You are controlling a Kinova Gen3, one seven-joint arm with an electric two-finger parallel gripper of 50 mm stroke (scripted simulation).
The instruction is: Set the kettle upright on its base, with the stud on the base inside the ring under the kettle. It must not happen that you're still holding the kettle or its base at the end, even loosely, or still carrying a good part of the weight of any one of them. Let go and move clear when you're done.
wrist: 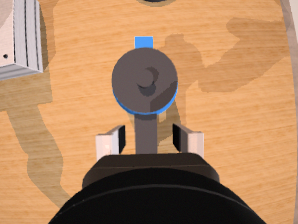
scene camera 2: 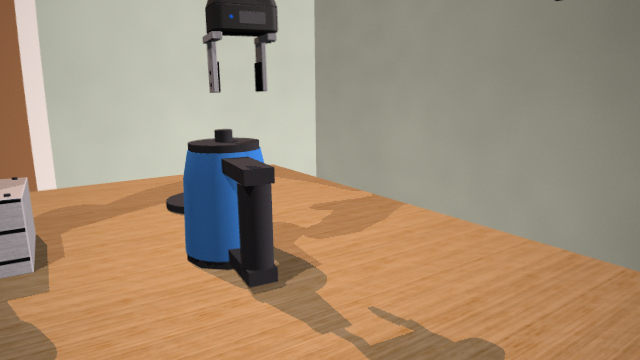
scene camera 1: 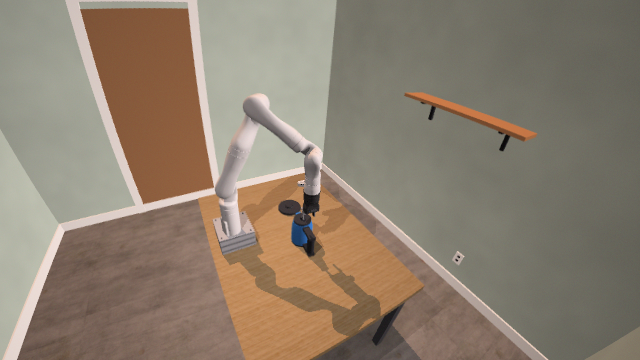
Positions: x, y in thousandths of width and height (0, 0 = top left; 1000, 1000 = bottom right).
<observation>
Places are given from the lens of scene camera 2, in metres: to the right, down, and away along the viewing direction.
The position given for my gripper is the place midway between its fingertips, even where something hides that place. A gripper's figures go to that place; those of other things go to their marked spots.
my gripper (scene camera 2: 373, 254): -0.10, -0.11, 0.52
blue kettle (scene camera 2: 330, 588): -0.14, 0.04, 0.55
</observation>
